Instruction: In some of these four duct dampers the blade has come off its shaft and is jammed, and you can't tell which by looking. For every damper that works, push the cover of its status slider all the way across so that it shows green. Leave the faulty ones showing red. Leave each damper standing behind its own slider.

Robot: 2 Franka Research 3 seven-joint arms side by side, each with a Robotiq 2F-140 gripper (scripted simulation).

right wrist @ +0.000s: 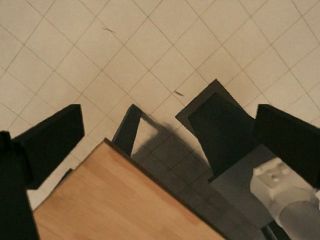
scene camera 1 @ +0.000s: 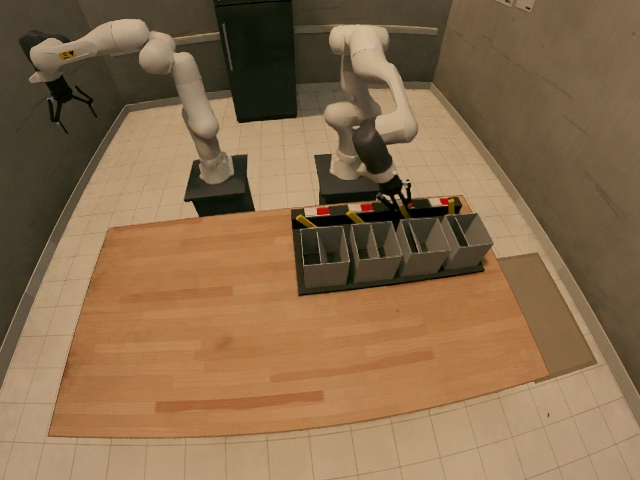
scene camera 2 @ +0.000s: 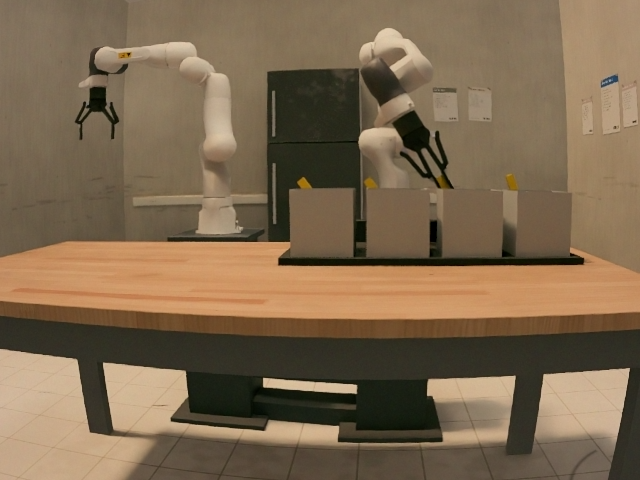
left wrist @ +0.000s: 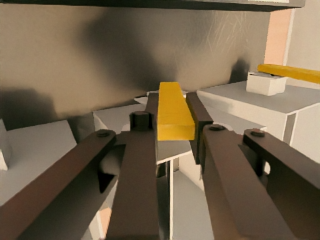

Note:
In view: the left gripper [scene camera 2: 449,194], the right gripper [scene camera 1: 81,124], a damper [scene camera 2: 322,222], a damper [scene camera 2: 397,219], a damper [scene camera 2: 471,223] and a damper [scene camera 1: 464,253].
The left gripper is seen too in the left wrist view [left wrist: 171,108]. The right gripper is seen too in the right wrist view [right wrist: 169,119] and in scene camera 2 [scene camera 2: 96,139].

